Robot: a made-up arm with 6 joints. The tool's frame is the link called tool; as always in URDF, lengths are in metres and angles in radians. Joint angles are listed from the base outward.
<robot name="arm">
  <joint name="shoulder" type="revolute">
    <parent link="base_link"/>
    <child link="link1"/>
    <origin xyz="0 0 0.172" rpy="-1.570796 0 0"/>
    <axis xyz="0 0 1"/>
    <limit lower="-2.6" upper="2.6"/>
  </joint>
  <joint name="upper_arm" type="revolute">
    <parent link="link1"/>
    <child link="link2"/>
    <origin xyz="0.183 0 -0.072" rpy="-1.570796 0 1.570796"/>
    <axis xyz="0 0 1"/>
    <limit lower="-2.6" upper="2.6"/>
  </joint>
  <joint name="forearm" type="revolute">
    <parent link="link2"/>
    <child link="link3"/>
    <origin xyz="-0.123 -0.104 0.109" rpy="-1.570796 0 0"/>
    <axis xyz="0 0 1"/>
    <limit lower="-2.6" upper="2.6"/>
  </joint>
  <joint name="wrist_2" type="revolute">
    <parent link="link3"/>
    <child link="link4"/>
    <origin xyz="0.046 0.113 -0.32" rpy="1.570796 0 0"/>
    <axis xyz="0 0 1"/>
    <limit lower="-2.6" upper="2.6"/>
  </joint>
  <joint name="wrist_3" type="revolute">
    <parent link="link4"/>
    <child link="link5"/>
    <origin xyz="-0.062 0.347 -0.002" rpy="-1.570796 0 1.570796"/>
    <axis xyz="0 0 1"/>
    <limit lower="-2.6" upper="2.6"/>
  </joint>
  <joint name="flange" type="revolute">
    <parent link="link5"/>
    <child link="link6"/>
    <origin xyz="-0.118 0.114 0.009" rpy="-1.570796 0 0"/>
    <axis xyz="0 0 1"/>
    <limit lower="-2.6" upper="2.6"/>
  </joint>
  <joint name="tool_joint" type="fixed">
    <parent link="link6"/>
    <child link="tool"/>
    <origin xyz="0.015 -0.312 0.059" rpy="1.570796 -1.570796 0"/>
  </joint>
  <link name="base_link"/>
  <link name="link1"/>
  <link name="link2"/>
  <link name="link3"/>
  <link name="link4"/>
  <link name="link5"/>
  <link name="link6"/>
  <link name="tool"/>
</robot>
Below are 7 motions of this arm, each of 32 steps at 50 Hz.
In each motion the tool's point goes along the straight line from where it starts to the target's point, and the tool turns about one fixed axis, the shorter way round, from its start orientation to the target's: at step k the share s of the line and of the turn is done. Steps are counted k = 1, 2, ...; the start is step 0. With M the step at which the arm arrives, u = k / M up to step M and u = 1 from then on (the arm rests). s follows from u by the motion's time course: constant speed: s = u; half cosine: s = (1 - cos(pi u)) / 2; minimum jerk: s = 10 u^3 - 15 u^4 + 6 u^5.
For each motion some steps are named. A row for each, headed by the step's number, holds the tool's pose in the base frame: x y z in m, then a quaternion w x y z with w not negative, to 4 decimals.
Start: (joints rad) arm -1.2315 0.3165 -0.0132 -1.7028 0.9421 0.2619
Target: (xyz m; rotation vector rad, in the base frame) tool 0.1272 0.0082 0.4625 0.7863 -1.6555 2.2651
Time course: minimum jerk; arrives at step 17
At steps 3, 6, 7, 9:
3: 0.2573 -0.0415 0.3681 0.3479 0.3152 -0.5479 0.6924
6: 0.2304 -0.0312 0.3876 0.3008 0.3070 -0.5543 0.7128
7: 0.2171 -0.0261 0.3973 0.2772 0.3026 -0.5569 0.7222
9: 0.1876 -0.0149 0.4187 0.2243 0.2923 -0.5613 0.7411

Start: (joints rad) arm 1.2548 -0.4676 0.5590 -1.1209 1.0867 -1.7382
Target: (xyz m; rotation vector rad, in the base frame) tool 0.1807 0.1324 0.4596 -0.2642 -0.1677 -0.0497
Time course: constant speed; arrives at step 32
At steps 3, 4, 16, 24, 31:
3: 0.1542 0.2661 0.3082 0.9685 -0.1852 -0.1534 -0.0650
4: 0.1551 0.2615 0.3134 0.9693 -0.1834 -0.1510 -0.0636
16: 0.1661 0.2062 0.3761 0.9782 -0.1613 -0.1222 -0.0470
24: 0.1734 0.1693 0.4178 0.9832 -0.1465 -0.1029 -0.0359
31: 0.1798 0.1370 0.4544 0.9870 -0.1334 -0.0859 -0.0261

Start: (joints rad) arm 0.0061 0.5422 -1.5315 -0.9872 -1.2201 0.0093
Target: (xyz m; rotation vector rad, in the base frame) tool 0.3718 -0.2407 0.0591 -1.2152 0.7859 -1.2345
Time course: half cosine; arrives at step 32
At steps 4, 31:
4: -0.1273 -0.2846 0.1195 0.3136 -0.1727 0.4947 -0.7919
31: 0.3706 -0.2408 0.0593 0.5803 -0.5193 0.3369 -0.5292

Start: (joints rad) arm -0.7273 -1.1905 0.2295 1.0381 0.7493 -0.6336
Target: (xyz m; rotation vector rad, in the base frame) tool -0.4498 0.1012 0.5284 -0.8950 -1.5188 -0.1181
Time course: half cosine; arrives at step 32
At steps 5, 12, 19, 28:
5: -0.4354 -0.0491 0.7735 0.8041 -0.3207 -0.4869 0.1161
12: -0.4392 -0.0092 0.7085 0.7659 -0.3427 -0.5392 0.0721
19: -0.4444 0.0445 0.6208 0.7064 -0.3688 -0.6040 0.0119
28: -0.4492 0.0951 0.5383 0.6427 -0.3893 -0.6583 -0.0449

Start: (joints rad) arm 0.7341 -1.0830 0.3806 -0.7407 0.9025 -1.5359
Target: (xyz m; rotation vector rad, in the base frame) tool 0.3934 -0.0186 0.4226 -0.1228 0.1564 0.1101
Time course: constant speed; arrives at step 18
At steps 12, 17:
12: 0.3417 -0.0148 0.4548 0.9985 -0.0453 -0.0133 -0.0285
17: 0.3848 -0.0180 0.4280 0.9955 -0.0587 0.0629 0.0411

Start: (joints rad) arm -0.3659 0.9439 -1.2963 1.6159 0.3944 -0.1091
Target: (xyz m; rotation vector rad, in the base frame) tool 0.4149 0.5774 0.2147 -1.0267 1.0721 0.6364
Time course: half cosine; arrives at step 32
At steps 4, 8, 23, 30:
4: 0.4547 0.3601 -0.3767 0.2921 -0.6808 0.6519 0.1620
8: 0.4502 0.3846 -0.3101 0.3429 -0.6637 0.6403 0.1786
23: 0.4225 0.5361 0.1023 0.6263 -0.5126 0.5236 0.2662
30: 0.4153 0.5752 0.2088 0.6880 -0.4623 0.4821 0.2838

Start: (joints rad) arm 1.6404 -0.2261 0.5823 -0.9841 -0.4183 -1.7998
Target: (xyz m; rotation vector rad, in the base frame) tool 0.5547 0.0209 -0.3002 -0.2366 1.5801 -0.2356
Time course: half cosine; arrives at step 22
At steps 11, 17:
11: 0.4588 0.1318 -0.3175 0.6934 -0.1975 0.6928 -0.0116
17: 0.5313 0.0480 -0.3044 0.6929 -0.1285 0.7046 -0.0826

